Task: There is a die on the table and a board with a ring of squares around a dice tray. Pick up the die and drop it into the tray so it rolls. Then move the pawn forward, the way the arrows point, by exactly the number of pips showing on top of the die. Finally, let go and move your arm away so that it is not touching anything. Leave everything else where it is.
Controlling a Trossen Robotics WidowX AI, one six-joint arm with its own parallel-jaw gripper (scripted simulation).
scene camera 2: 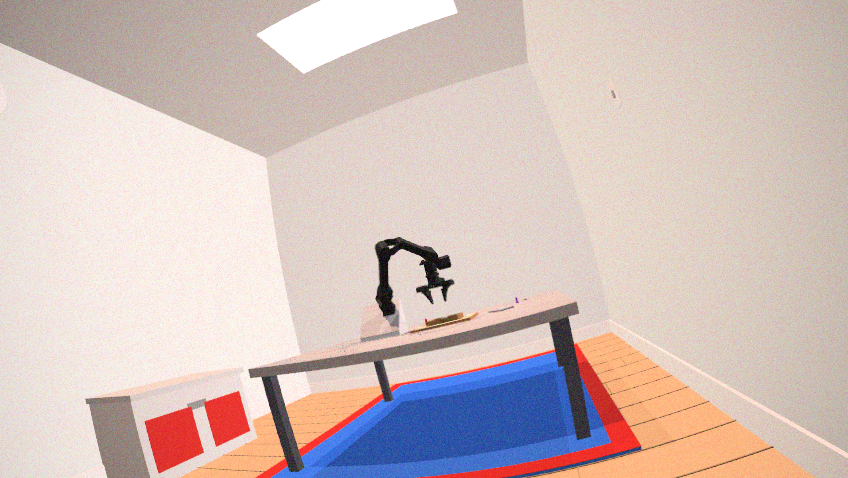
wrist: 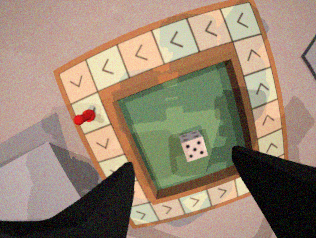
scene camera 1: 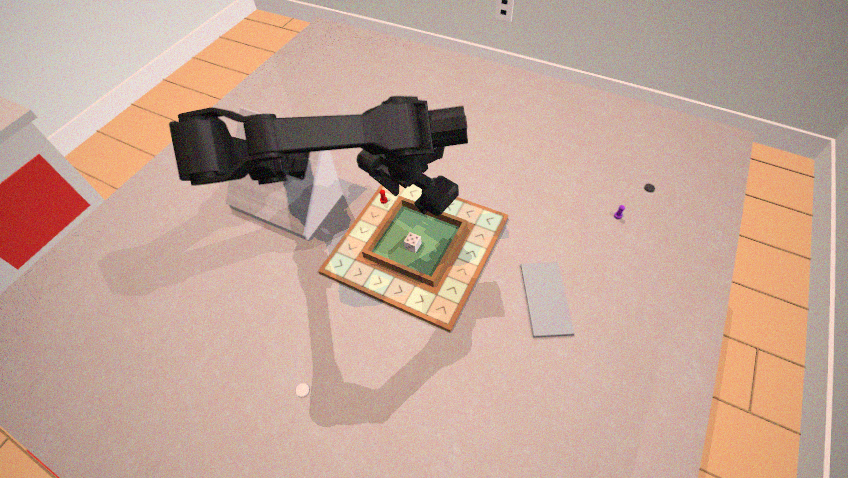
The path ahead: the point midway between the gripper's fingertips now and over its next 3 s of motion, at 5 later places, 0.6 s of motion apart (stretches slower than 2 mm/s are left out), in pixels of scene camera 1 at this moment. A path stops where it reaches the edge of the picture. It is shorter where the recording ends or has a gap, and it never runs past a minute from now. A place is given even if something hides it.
My gripper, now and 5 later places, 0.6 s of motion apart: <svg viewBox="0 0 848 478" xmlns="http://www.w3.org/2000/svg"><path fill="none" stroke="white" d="M410 203L394 182L382 181L384 190L383 197L382 172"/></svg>
